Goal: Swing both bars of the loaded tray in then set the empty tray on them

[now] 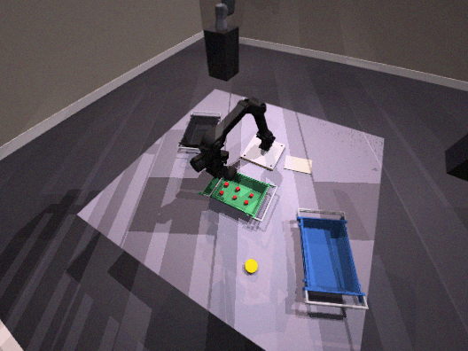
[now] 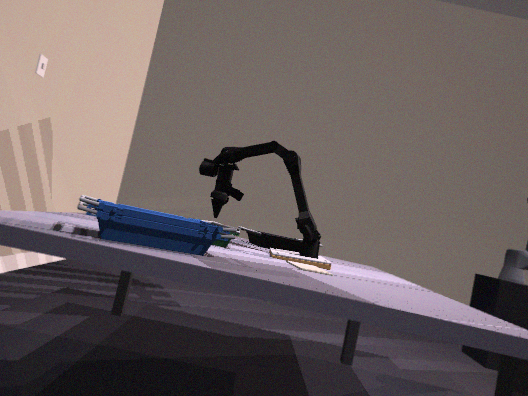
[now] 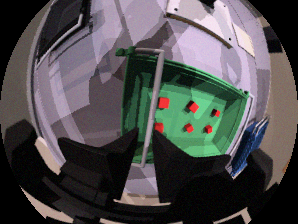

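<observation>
My gripper tip is now 33 cm to the left of the black tray, 27 cm past it and 4 cm above it. Round my gripper tip: yellow disc 33 cm to the left, 25 cm ahead, 8 cm below; card 36 cm behind, 30 cm to the left, 8 cm below.
</observation>
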